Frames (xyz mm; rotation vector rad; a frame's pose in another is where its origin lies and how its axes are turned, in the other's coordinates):
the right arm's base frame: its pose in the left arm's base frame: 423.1 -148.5 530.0 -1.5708 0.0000 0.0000
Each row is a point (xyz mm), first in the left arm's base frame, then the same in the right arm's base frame.
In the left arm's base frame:
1: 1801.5 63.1 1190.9
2: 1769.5 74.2 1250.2
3: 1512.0 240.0 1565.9
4: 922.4 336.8 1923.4
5: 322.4 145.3 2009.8
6: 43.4 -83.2 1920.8
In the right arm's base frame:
1: 1378.4 -660.9 211.6
2: 1346.4 -720.2 222.7
3: 1088.9 -1035.9 388.5
4: 499.3 -1393.4 485.3
5: -100.7 -1479.8 293.8
6: -379.7 -1390.8 65.3

